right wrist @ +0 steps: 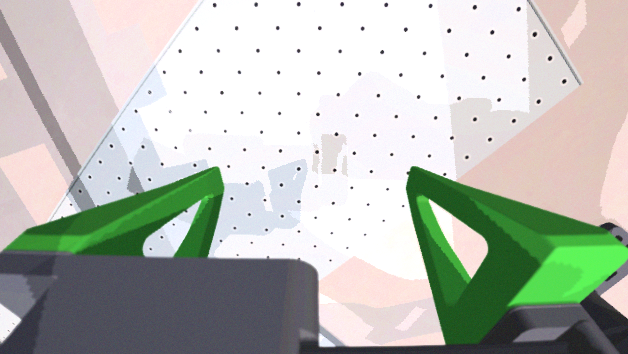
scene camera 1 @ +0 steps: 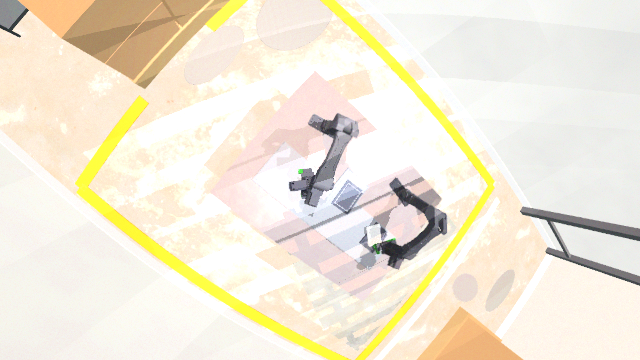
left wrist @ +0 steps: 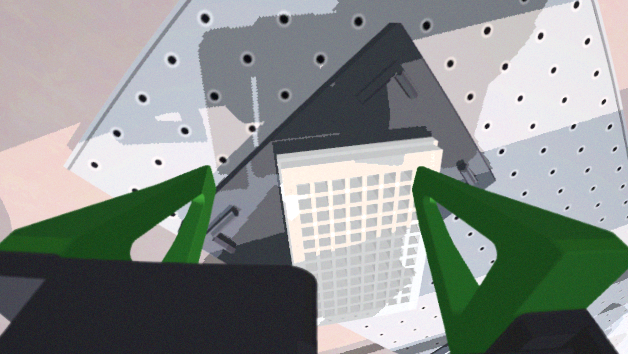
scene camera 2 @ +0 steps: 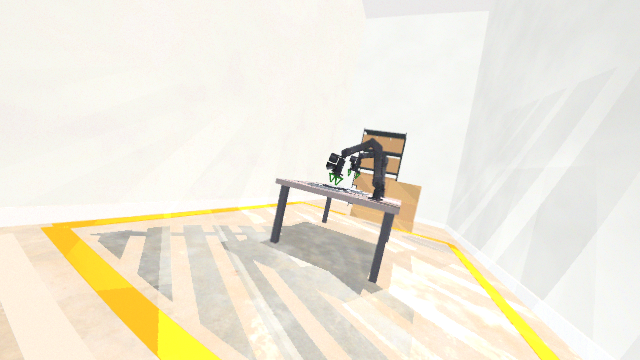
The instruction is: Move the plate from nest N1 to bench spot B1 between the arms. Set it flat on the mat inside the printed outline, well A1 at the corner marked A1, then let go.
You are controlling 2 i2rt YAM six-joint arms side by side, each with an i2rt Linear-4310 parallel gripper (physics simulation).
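Frame: origin at the left arm's base, x left, y up, z ahead, level; centimetres.
Where they show: left gripper, fingertip midpoint: (scene camera 1: 379, 243) (left wrist: 313, 177) (scene camera 2: 332, 183); right gripper, fingertip midpoint: (right wrist: 314, 177) (scene camera 2: 351, 177); left arm's base at its link origin: (scene camera 1: 400, 192) (scene camera 2: 375, 199); right arm's base at its link origin: (scene camera 1: 325, 127).
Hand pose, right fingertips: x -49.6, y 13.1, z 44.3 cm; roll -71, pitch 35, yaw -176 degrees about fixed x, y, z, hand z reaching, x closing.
Each offset is from my right fingertips to the top centre of the thing. "*": to the spot under its first point. Level surfaces: height alone.
The white well plate @[dx +56.0, dy -8.7, dz -12.6 cm] (scene camera 1: 373, 234) (left wrist: 352, 215) rests over the dark square nest N1 @[dx +58.5, dy -10.0, dz -11.9 cm] (left wrist: 345, 112), its sides turned relative to the nest's sides. My left gripper (left wrist: 313, 177) (scene camera 2: 336, 178) is open above the plate. In the left wrist view its left fingertip is beyond the plate's left side with a gap, and its right fingertip overlaps the plate's right edge. The dark mat of spot B1 @[* dx +26.6, dy -11.6, dz -16.2 cm] (scene camera 1: 348, 196) with its pale printed outline lies between the arms; its A1 mark is too small to read. My right gripper (right wrist: 314, 177) (scene camera 2: 353, 174) is open and empty above a perforated board.
The perforated boards (left wrist: 530, 117) (right wrist: 300, 62) lie on the table @[dy -12.8 cm] (scene camera 2: 340, 192). Corner brackets (left wrist: 225, 220) (left wrist: 466, 172) stand up from the nest around the plate. A shelf rack (scene camera 2: 385, 133) and a brown box (scene camera 2: 412, 202) are beyond the table.
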